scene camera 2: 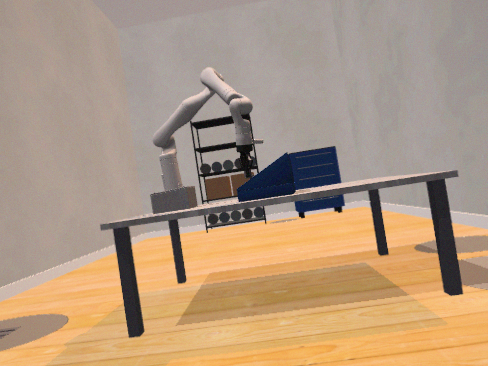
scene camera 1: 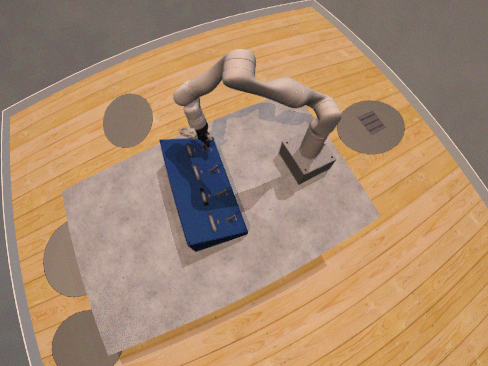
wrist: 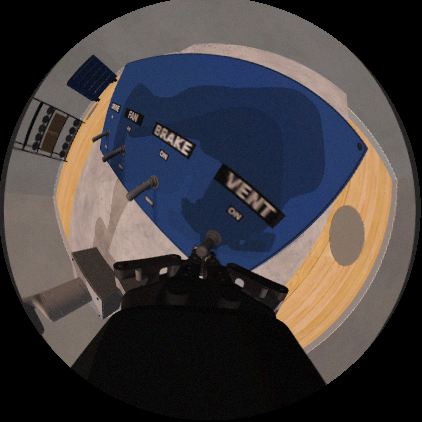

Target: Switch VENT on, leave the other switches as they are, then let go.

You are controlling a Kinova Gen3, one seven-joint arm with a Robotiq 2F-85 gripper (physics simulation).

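Pixels of known places: gripper, fingertip midpoint: (scene camera 2: pixel 247 178) (scene camera 1: pixel 207 146) (wrist: pixel 202 252); arm's base at its link origin: (scene camera 2: pixel 174 189) (scene camera 1: pixel 308 150) (wrist: pixel 84 288).
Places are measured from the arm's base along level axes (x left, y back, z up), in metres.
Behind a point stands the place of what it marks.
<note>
The blue sloped switch panel (scene camera 1: pixel 196 231) {x 0.235, y -0.588, z 0.050 m} (scene camera 2: pixel 272 180) {x -0.218, y -0.579, z -0.039 m} (wrist: pixel 170 75) {x 0.035, y -0.604, z 0.053 m} lies on the table. The VENT label (wrist: pixel 250 196) {x -0.151, y -0.539, z 0.014 m} is the nearest one in the wrist view, with an ON mark (wrist: pixel 234 213) {x -0.151, y -0.516, z 0.002 m} below it. The VENT lever (wrist: pixel 208 242) {x -0.153, y -0.475, z 0.013 m} looks short, its tip tilted towards the gripper and away from ON. My gripper (scene camera 1: pixel 207 144) {x -0.158, y -0.453, z -0.009 m} (scene camera 2: pixel 248 174) {x -0.158, y -0.453, z -0.009 m} (wrist: pixel 202 252) {x -0.158, y -0.453, z -0.009 m} is shut and empty, its fingertips right at the lever's tip on the lower side; contact is unclear. The OFF mark is hidden. The BRAKE (wrist: pixel 142 188) {x -0.039, y -0.455, z 0.001 m}, FAN (wrist: pixel 114 153) {x 0.080, y -0.448, z -0.002 m} and DRIVE (wrist: pixel 100 136) {x 0.200, y -0.438, z -0.002 m} levers point towards the panel's lower edge.
The panel stands on a grey table (scene camera 1: pixel 135 290) {x 0.392, y -0.952, z -0.113 m} (scene camera 2: pixel 350 186) {x -0.284, y -0.894, z -0.113 m}, with the arm's base box (scene camera 1: pixel 306 165) {x 0.072, y -0.044, z 0.005 m} (scene camera 2: pixel 170 201) {x -0.099, y -0.015, z -0.062 m} (wrist: pixel 96 280) {x -0.020, y -0.098, z -0.029 m} on the same table. A black shelf rack (scene camera 2: pixel 215 121) and a blue drawer cabinet (scene camera 2: pixel 315 162) (wrist: pixel 92 77) stand beyond the table.
</note>
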